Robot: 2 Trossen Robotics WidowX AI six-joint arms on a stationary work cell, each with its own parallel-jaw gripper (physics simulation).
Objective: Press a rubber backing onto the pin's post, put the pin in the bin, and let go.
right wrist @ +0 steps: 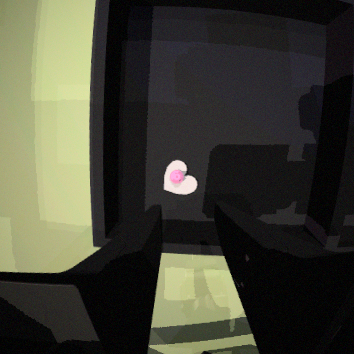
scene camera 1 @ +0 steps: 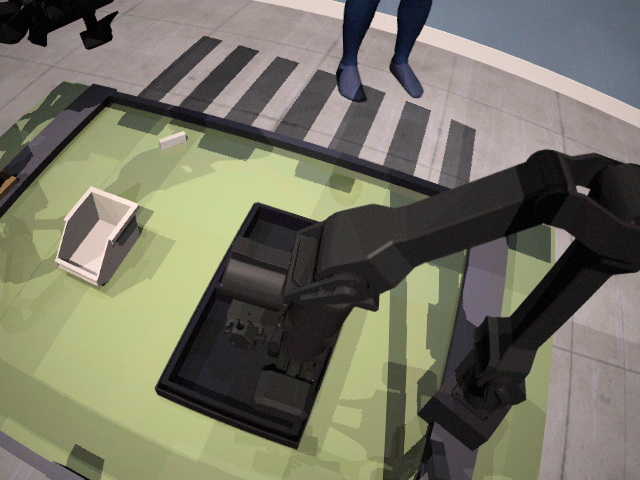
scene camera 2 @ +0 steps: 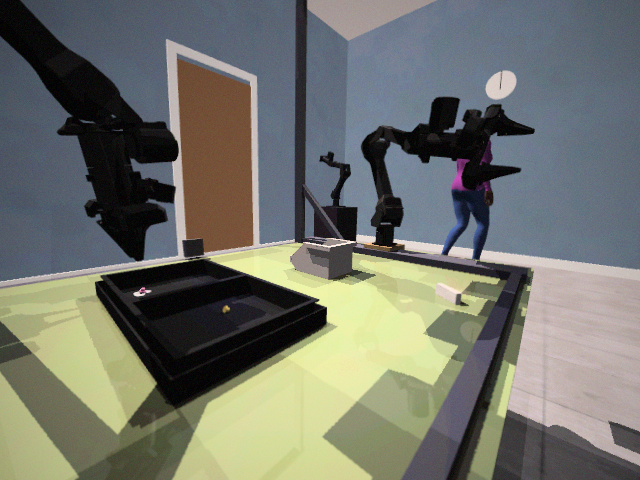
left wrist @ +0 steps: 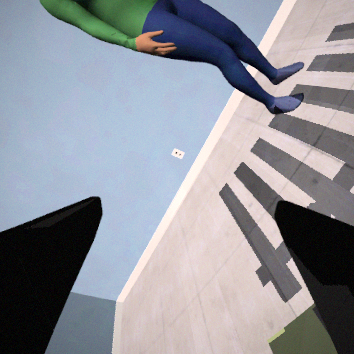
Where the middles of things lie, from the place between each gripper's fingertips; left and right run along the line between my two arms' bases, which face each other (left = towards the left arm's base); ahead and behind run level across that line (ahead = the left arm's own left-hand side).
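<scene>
The black tray [scene camera 2: 179, 331] is 27 cm below my left hand, 55 cm to the right of it and 34 cm behind it. As for the white bin [scene camera 1: 100, 230], my left gripper is 25 cm above it, 36 cm past it and 23 cm to the left of it.
The white bin is 37 cm to the left of my right hand, and it is also 9 cm ahead of that hand and 4 cm below it. The black tray, meanwhile, is 5 cm below my right hand, 11 cm ahead of it and 6 cm to the left of it.
</scene>
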